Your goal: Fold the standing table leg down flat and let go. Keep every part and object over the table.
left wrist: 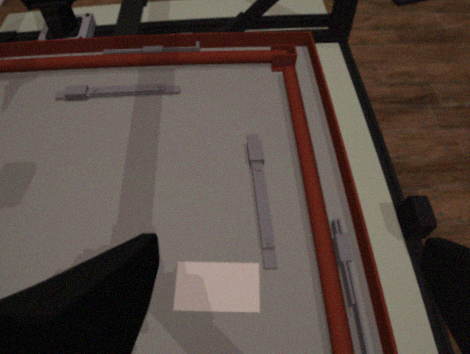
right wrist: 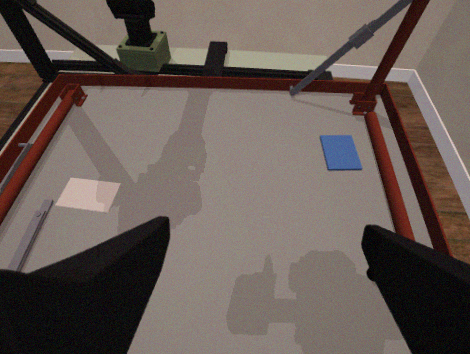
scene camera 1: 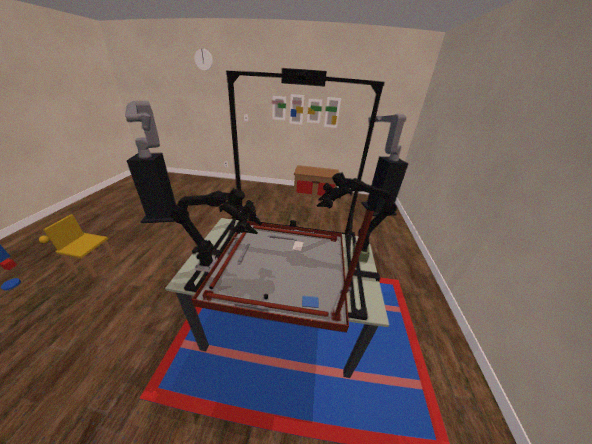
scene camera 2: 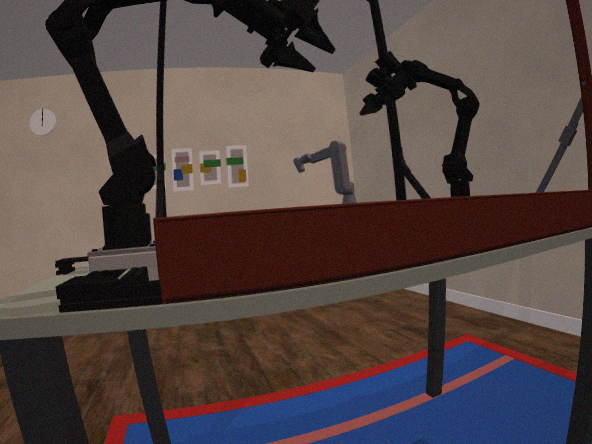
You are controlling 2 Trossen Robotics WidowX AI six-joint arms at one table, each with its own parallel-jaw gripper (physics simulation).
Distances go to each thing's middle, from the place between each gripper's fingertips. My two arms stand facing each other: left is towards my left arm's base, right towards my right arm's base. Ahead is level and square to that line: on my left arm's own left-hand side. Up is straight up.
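Labels:
White square (left wrist: 200, 286), from my right hand: 21 cm behind, 26 cm to the left, 31 cm below. With respect to the blue square (right wrist: 340, 153), my right hand is a good way to the right of it, far above it and far short of it.
Blue square, from my left hand: far below, far ahead, a good way to the right. The white square is 10 mm ahead of my left hand, 100 mm to the right of it and 330 mm below it.

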